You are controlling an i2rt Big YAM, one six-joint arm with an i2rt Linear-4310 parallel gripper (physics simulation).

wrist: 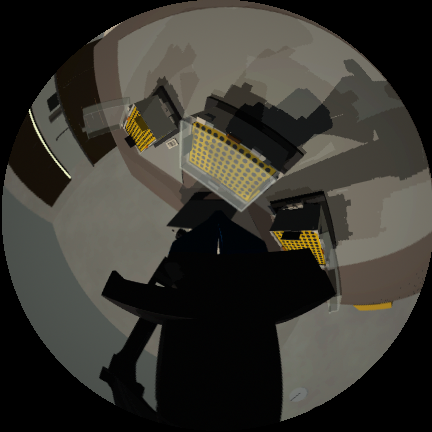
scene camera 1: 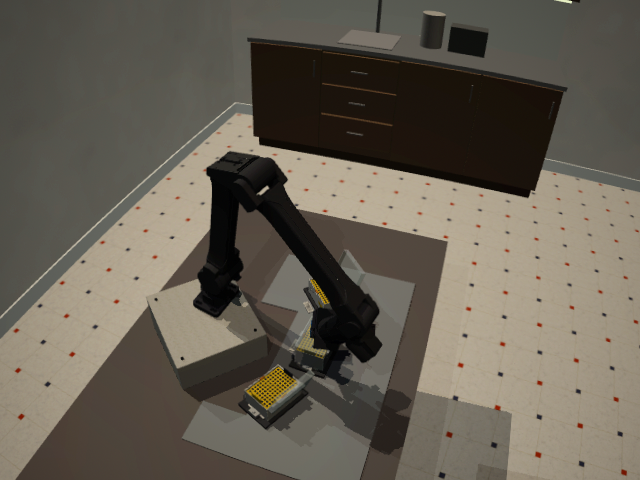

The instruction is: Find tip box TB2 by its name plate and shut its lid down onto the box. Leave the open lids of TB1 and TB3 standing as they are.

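Where they show: gripper, between the fingertips: (wrist: 217,215) (scene camera 1: 312,333); arm's base, origin of its link: (scene camera 1: 216,297).
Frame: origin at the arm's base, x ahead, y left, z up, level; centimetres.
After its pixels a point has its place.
Observation:
The middle tip box, TB2 by its place between the others (scene camera 1: 312,353) {z -5.2, x 31.5, y -1.5 cm} (wrist: 227,160) {z -6.0, x 31.0, y 3.8 cm}, has its clear lid (wrist: 212,186) {z -4.0, x 27.1, y 3.4 cm} swung over the yellow rack; whether it is fully seated I cannot tell. Its name plate is hidden. The far box, TB3 (scene camera 1: 318,291) (wrist: 152,120) {z -7.1, x 28.4, y 20.0 cm}, has its clear lid (scene camera 1: 354,264) {z 2.7, x 30.3, y 29.1 cm} (wrist: 106,118) {z -2.1, x 28.0, y 30.6 cm} standing open. The near box, TB1 (scene camera 1: 271,390) {z -6.0, x 27.4, y -16.7 cm} (wrist: 300,232) {z -6.0, x 29.9, y -11.3 cm}, has its clear lid (scene camera 1: 306,381) {z 2.2, x 36.6, y -15.4 cm} (wrist: 334,287) {z 1.7, x 36.6, y -12.3 cm} open. Name-plate lettering is too small to read. My gripper (wrist: 217,215) {z 0.5, x 30.3, y 0.6 cm} is shut and empty, near TB2; its fingertips are unclear in the scene view.
The boxes stand on a grey sheet (scene camera 1: 330,449) {z -11.7, x 46.9, y -22.4 cm} over a brown mat (scene camera 1: 408,245) {z -12.0, x 38.3, y 64.5 cm}. The arm's pale base block (scene camera 1: 206,335) {z -1.6, x 4.7, y -12.1 cm} stands left of the boxes. The arm reaches over TB3 and TB2, partly hiding both. A dark cabinet (scene camera 1: 356,118) stands at the back.

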